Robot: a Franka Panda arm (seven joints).
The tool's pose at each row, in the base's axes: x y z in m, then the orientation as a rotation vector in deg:
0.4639 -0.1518 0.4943 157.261 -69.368 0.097
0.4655 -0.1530 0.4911 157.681 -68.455 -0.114
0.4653 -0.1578 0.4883 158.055 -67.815 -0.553
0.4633 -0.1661 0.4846 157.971 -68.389 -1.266
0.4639 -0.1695 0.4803 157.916 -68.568 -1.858
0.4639 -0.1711 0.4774 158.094 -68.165 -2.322
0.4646 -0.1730 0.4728 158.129 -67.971 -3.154
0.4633 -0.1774 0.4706 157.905 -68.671 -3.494
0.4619 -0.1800 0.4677 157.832 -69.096 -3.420
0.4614 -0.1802 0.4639 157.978 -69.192 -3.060
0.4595 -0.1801 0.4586 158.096 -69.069 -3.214
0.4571 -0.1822 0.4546 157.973 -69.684 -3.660
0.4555 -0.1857 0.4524 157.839 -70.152 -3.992
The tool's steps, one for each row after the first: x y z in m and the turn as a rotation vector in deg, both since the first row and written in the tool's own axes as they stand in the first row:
0.0018 -0.0008 0.0032 -0.020 -0.092 -0.676
0.0050 0.0022 0.0066 -0.041 -0.364 -1.185
0.0095 0.0087 0.0115 -0.101 -0.882 -0.847
0.0122 0.0100 0.0162 -0.239 -1.259 -0.752
0.0132 0.0107 0.0192 -0.347 -1.524 -1.065
0.0148 0.0108 0.0240 -0.595 -2.008 -1.232
0.0170 0.0144 0.0268 -0.628 -2.276 -0.763
0.0178 0.0168 0.0301 -0.523 -2.289 -0.482
0.0174 0.0168 0.0339 -0.275 -2.138 -0.446
0.0157 0.0175 0.0393 -0.256 -2.248 -0.559
0.0154 0.0201 0.0436 -0.255 -2.600 -0.175
0.0168 0.0233 0.0463 -0.285 -2.851 0.128

